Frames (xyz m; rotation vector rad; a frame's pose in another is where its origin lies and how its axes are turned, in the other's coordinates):
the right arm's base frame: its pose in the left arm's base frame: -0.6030 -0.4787 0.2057 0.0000 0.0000 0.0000
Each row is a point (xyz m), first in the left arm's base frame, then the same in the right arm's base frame.
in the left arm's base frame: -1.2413 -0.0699 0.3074
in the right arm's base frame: -0.6383 0.4088 0.1017
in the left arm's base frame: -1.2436 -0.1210 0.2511
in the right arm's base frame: -0.6406 0.3577 0.0454
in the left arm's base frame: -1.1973 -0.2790 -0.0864
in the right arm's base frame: -0.5943 0.1997 -0.2921
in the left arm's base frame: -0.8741 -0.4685 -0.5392
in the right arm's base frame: -0.2711 0.0102 -0.7449
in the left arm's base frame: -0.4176 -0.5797 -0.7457
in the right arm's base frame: 0.1854 -0.1010 -0.9514
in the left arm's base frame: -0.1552 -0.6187 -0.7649
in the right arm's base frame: 0.4478 -0.1400 -0.9706
